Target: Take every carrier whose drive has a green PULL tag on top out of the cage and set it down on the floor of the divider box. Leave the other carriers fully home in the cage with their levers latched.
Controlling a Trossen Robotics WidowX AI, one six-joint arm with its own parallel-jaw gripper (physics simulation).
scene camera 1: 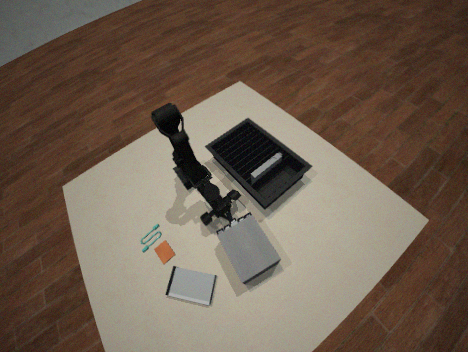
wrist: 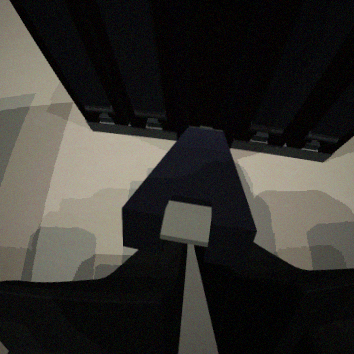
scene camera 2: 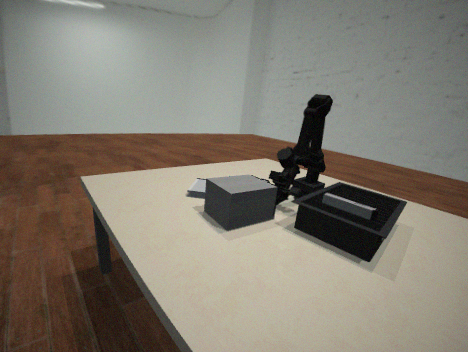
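Where they show: arm's base at its link origin: (scene camera 2: 311,181).
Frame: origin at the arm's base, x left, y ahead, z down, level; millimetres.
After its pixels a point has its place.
The grey cage (scene camera 1: 250,252) {y 494, x 7, z -58 mm} (scene camera 2: 240,202) {y 533, x 79, z -26 mm} stands on the table, its carrier fronts towards the arm. In the wrist view, the lever (wrist: 200,167) {y 321, x 26, z -5 mm} of a middle carrier sticks out towards the camera, unlatched; levers beside it lie against their fronts. My gripper (scene camera 1: 230,219) {y 326, x 28, z 55 mm} (scene camera 2: 281,199) (wrist: 190,257) is shut in front of the cage. Its fingertips are hidden behind the lever, and nothing shows between the fingers. A light-grey carrier-like block (scene camera 1: 266,167) {y 257, x 266, z -49 mm} (scene camera 2: 348,205) {y 260, x 284, z -40 mm} sits upright in the black divider box (scene camera 1: 287,192) {y 359, x 293, z 48 mm} (scene camera 2: 335,235) {y 357, x 304, z 26 mm}. Green tags do not show in these views.
A flat silver unit (scene camera 1: 191,286) {y 452, x -237, z 33 mm} (scene camera 2: 197,188) {y 495, x -214, z 34 mm} lies beside the cage. An orange square (scene camera 1: 164,252) {y 270, x -277, z 56 mm} and a teal cable (scene camera 1: 151,238) {y 179, x -306, z 56 mm} lie near it on the table. The divider box stands on the cage's other side, near the arm, with thin dividers across part of it.
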